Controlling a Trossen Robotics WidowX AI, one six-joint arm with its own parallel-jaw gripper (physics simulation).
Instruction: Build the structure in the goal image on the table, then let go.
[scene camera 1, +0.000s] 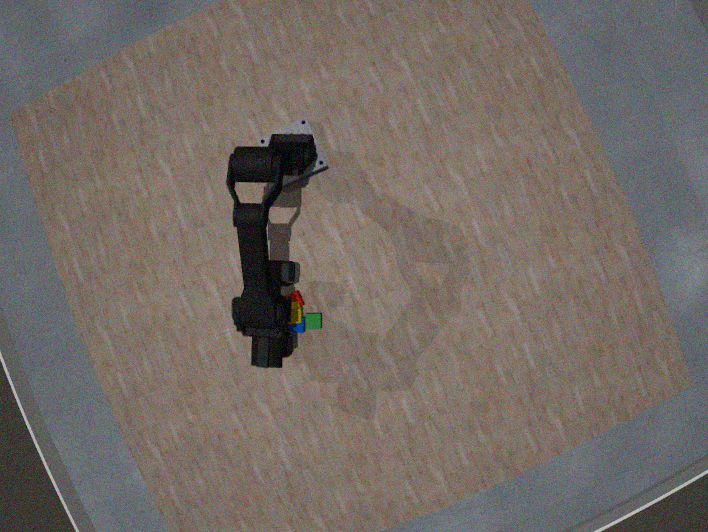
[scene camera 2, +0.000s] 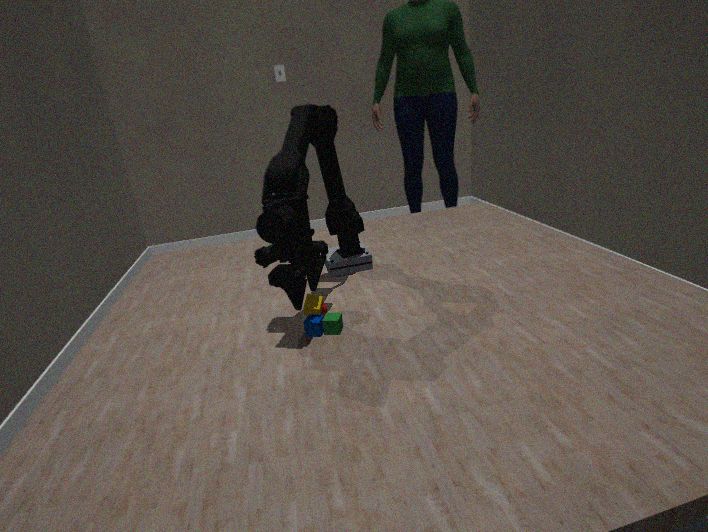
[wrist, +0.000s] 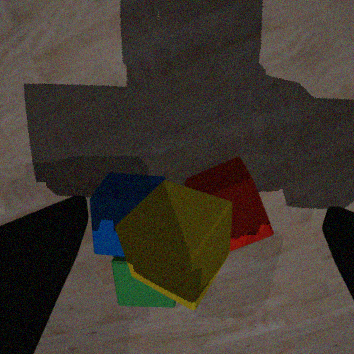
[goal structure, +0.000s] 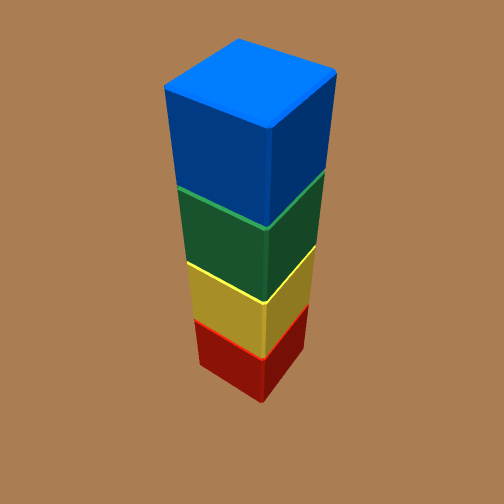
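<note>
A yellow cube (scene camera 1: 295, 312) (scene camera 2: 313, 304) (wrist: 180, 240) rests on top of the blue and red cubes, turned relative to them. The blue cube (scene camera 1: 298, 327) (scene camera 2: 313, 326) (wrist: 107, 237) stands on the table, partly hidden under the yellow one. The green cube (scene camera 1: 313, 320) (scene camera 2: 332, 323) (wrist: 137, 290) stands on the table beside the blue one. The red cube (scene camera 1: 297, 298) (scene camera 2: 324, 308) (wrist: 245, 210) is on the other side, partly hidden. My gripper (scene camera 2: 306, 298) (wrist: 208, 213) is open and empty, close above the cubes, its fingers wide apart on either side in the wrist view.
The arm's grey base plate (scene camera 1: 303, 126) (scene camera 2: 350, 263) stands on the wood-patterned table (scene camera 1: 486, 171) (scene camera 2: 457, 446), behind the cubes in scene camera 2. A person in a green top (scene camera 2: 426, 51) stands beyond the table's far edge. The arm's shadow falls around the cubes.
</note>
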